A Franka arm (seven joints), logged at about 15 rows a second.
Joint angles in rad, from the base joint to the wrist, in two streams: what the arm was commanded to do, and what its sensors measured. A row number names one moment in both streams.
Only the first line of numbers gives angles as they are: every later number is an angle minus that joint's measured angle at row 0.
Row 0, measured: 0.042 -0.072 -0.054 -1.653 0.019 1.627 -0.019
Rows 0 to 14, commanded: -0.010 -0.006 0.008 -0.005 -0.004 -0.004 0.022; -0.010 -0.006 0.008 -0.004 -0.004 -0.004 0.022; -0.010 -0.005 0.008 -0.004 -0.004 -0.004 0.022; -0.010 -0.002 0.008 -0.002 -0.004 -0.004 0.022; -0.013 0.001 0.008 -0.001 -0.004 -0.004 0.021; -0.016 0.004 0.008 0.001 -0.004 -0.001 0.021; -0.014 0.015 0.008 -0.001 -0.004 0.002 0.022; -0.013 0.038 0.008 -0.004 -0.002 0.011 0.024; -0.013 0.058 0.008 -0.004 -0.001 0.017 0.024; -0.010 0.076 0.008 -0.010 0.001 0.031 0.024; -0.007 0.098 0.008 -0.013 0.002 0.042 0.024; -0.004 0.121 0.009 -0.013 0.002 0.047 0.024; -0.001 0.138 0.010 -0.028 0.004 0.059 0.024; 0.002 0.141 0.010 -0.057 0.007 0.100 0.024; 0.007 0.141 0.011 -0.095 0.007 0.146 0.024
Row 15, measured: 0.003 0.149 0.005 -0.033 0.001 0.084 0.010
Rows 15 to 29, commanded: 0.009 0.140 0.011 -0.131 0.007 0.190 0.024; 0.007 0.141 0.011 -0.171 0.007 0.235 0.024; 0.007 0.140 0.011 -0.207 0.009 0.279 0.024; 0.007 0.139 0.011 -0.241 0.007 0.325 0.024; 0.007 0.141 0.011 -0.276 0.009 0.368 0.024; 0.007 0.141 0.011 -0.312 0.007 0.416 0.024; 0.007 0.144 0.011 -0.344 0.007 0.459 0.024; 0.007 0.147 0.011 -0.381 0.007 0.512 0.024; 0.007 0.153 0.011 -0.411 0.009 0.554 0.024; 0.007 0.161 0.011 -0.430 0.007 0.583 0.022; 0.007 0.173 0.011 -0.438 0.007 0.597 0.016; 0.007 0.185 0.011 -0.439 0.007 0.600 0.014; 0.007 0.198 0.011 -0.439 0.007 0.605 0.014; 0.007 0.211 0.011 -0.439 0.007 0.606 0.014; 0.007 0.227 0.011 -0.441 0.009 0.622 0.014
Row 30, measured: 0.008 0.211 0.008 -0.428 0.001 0.594 0.011
